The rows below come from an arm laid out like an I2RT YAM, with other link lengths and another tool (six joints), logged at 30 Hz.
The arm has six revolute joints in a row. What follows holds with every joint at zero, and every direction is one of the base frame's.
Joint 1 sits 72.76 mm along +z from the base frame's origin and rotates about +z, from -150 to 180 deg.
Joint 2 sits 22.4 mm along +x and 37.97 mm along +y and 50.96 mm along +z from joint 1 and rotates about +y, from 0 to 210 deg.
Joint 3 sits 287.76 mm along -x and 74.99 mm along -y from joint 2 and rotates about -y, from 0 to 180 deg.
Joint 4 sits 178.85 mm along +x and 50.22 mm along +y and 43.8 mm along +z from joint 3 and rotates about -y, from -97 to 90 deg.
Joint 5 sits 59.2 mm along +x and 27.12 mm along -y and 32.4 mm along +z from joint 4 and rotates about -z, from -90 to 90 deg.
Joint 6 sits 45.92 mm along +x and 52.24 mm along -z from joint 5 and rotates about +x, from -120 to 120 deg.
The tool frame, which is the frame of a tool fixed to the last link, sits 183 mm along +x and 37 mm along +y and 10 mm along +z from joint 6; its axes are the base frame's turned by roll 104.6, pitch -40 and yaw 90 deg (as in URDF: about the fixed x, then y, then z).
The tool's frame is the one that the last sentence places.
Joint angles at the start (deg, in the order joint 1, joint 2, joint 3, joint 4, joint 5, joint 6):
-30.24 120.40 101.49 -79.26 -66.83 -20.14
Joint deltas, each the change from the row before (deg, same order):
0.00 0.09 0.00 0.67 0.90 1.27
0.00 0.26 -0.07 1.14 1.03 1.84
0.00 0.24 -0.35 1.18 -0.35 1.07
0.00 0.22 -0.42 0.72 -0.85 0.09
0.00 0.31 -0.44 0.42 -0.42 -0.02
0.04 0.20 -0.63 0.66 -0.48 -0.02
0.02 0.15 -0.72 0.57 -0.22 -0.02
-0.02 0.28 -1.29 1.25 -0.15 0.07
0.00 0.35 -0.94 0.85 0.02 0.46
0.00 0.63 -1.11 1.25 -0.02 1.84
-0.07 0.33 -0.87 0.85 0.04 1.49
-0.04 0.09 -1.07 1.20 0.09 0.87
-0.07 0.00 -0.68 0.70 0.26 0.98
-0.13 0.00 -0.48 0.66 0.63 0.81
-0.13 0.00 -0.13 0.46 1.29 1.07
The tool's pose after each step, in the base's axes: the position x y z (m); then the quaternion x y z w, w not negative. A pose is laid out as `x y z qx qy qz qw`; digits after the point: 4 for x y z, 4 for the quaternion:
0.3775 0.0238 0.2412 -0.7453 -0.2889 -0.3432 0.4932
0.3798 0.0212 0.2349 -0.7531 -0.2807 -0.3361 0.4911
0.3826 0.0201 0.2333 -0.7528 -0.2754 -0.3381 0.4930
0.3841 0.0202 0.2340 -0.7488 -0.2742 -0.3431 0.4964
0.3848 0.0203 0.2326 -0.7468 -0.2722 -0.3442 0.4998
0.3853 0.0208 0.2314 -0.7443 -0.2711 -0.3461 0.5027
0.3852 0.0212 0.2293 -0.7433 -0.2696 -0.3460 0.5052
0.3851 0.0213 0.2243 -0.7428 -0.2670 -0.3453 0.5077
0.3852 0.0212 0.2195 -0.7437 -0.2613 -0.3420 0.5115
0.3867 0.0204 0.2125 -0.7463 -0.2450 -0.3349 0.5204
0.3873 0.0195 0.2077 -0.7486 -0.2315 -0.3293 0.5268
0.3872 0.0191 0.2034 -0.7502 -0.2251 -0.3267 0.5289
0.3871 0.0185 0.2001 -0.7528 -0.2177 -0.3229 0.5307
0.3868 0.0170 0.1960 -0.7571 -0.2123 -0.3185 0.5293
0.3866 0.0147 0.1902 -0.7650 -0.2063 -0.3106 0.5251

